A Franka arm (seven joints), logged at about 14 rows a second.
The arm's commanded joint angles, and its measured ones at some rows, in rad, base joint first. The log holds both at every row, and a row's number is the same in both.
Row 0, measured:
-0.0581 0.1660 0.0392 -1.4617 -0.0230 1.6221 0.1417
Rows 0 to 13, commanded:
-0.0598 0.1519 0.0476 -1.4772 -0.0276 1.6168 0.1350
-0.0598 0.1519 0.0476 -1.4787 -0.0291 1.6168 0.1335
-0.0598 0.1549 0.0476 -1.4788 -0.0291 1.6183 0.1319
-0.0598 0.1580 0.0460 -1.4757 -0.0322 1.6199 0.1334
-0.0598 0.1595 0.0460 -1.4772 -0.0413 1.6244 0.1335
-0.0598 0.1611 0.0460 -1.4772 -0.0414 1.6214 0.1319
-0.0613 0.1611 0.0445 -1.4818 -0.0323 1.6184 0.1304
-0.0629 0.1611 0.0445 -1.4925 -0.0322 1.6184 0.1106
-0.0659 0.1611 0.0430 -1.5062 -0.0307 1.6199 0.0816
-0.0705 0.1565 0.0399 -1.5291 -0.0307 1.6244 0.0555
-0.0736 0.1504 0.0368 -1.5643 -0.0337 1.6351 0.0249
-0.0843 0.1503 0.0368 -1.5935 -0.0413 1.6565 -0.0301
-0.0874 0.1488 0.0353 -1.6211 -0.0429 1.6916 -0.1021
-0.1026 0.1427 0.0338 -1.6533 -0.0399 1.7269 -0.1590
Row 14, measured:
-0.0760 0.1679 0.0308 -1.5820 -0.0283 1.6668 -0.0536
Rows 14 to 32, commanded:
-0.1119 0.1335 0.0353 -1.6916 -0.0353 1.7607 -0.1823
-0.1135 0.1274 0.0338 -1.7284 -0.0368 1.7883 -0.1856
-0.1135 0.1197 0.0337 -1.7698 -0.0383 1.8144 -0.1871
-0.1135 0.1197 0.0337 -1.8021 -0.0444 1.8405 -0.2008
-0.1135 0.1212 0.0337 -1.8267 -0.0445 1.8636 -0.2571
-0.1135 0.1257 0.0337 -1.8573 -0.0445 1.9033 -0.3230
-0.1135 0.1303 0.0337 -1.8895 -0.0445 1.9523 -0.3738
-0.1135 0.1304 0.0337 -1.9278 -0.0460 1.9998 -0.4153
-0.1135 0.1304 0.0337 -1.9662 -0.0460 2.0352 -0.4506
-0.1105 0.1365 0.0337 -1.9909 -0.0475 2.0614 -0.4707
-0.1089 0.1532 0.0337 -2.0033 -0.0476 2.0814 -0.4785
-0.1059 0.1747 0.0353 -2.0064 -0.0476 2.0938 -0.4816
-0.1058 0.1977 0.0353 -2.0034 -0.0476 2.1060 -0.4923
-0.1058 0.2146 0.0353 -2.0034 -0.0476 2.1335 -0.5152
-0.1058 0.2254 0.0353 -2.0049 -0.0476 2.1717 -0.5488
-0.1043 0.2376 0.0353 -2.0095 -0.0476 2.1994 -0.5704
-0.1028 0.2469 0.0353 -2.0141 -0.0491 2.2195 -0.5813
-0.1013 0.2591 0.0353 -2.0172 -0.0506 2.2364 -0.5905
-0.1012 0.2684 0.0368 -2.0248 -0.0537 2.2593 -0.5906
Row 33, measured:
-0.1020 0.2628 0.0336 -2.0022 -0.0381 2.2135 -0.5682
